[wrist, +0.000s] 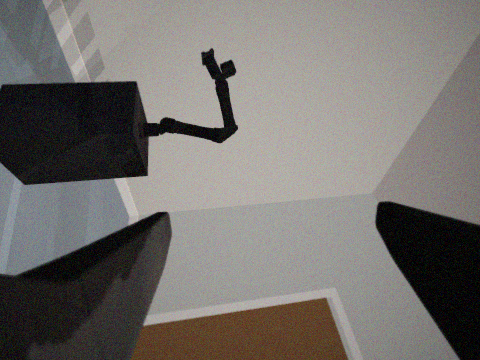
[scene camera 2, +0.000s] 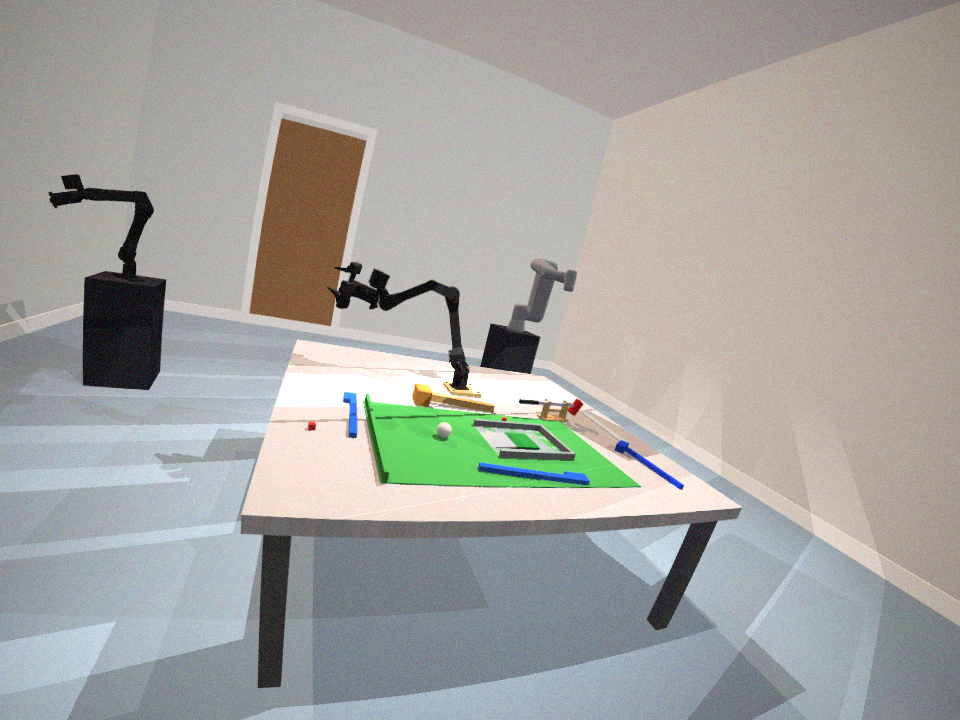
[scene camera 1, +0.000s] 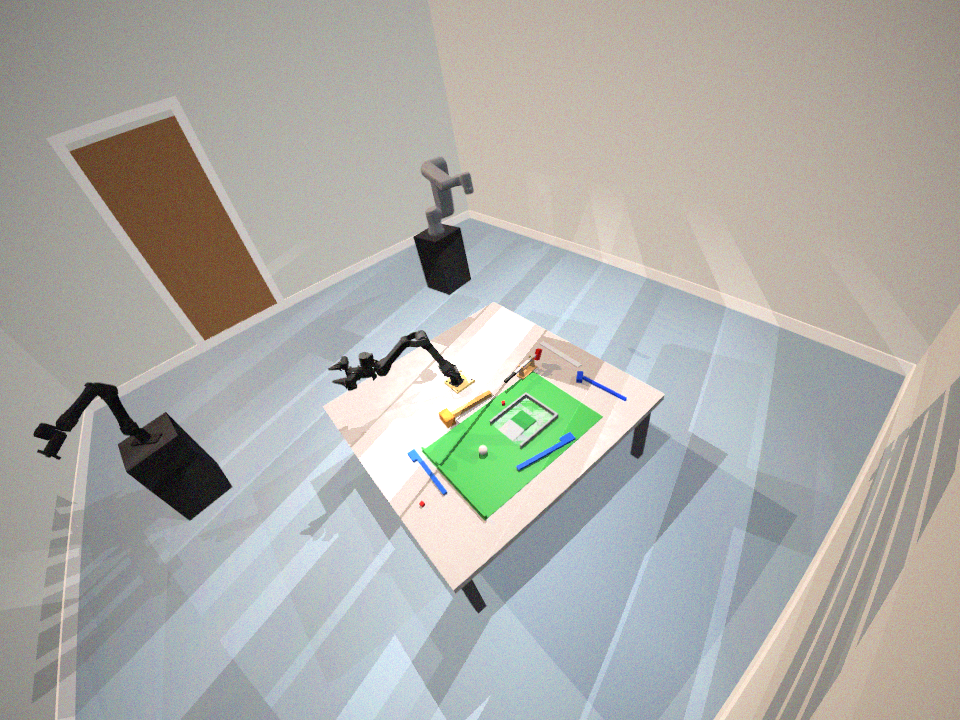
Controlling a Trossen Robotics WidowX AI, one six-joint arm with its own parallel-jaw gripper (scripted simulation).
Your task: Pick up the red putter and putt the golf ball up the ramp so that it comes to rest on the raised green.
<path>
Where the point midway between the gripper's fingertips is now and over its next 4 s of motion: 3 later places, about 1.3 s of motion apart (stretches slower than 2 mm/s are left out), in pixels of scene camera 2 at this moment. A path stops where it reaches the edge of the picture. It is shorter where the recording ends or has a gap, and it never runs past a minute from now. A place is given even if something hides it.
My gripper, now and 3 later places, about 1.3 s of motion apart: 331, 277; 375, 352; 531, 393; 528, 408
</path>
